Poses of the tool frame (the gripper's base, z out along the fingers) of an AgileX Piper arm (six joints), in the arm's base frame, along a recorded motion.
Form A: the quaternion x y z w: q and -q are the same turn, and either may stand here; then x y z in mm.
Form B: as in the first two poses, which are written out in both.
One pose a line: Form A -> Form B
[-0.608 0.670 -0.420 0.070 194 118 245] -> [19.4 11.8 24.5 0.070 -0.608 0.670 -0.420]
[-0.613 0.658 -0.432 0.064 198 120 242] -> [19.8 12.0 24.2 0.064 -0.613 0.658 -0.432]
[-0.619 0.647 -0.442 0.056 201 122 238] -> [20.1 12.2 23.8 0.056 -0.619 0.647 -0.442]
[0.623 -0.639 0.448 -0.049 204 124 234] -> [20.4 12.4 23.4 0.049 -0.623 0.639 -0.448]
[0.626 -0.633 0.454 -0.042 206 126 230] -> [20.6 12.6 23.0 0.042 -0.626 0.633 -0.454]
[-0.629 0.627 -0.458 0.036 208 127 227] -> [20.8 12.7 22.7 0.036 -0.629 0.627 -0.458]
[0.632 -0.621 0.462 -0.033 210 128 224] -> [21.0 12.8 22.4 0.033 -0.632 0.621 -0.462]
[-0.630 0.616 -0.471 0.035 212 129 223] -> [21.2 12.9 22.3 0.035 -0.630 0.616 -0.471]
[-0.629 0.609 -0.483 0.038 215 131 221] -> [21.5 13.1 22.1 0.038 -0.629 0.609 -0.483]
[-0.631 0.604 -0.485 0.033 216 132 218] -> [21.6 13.2 21.8 0.033 -0.631 0.604 -0.485]
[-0.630 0.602 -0.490 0.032 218 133 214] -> [21.8 13.3 21.4 0.032 -0.630 0.602 -0.490]
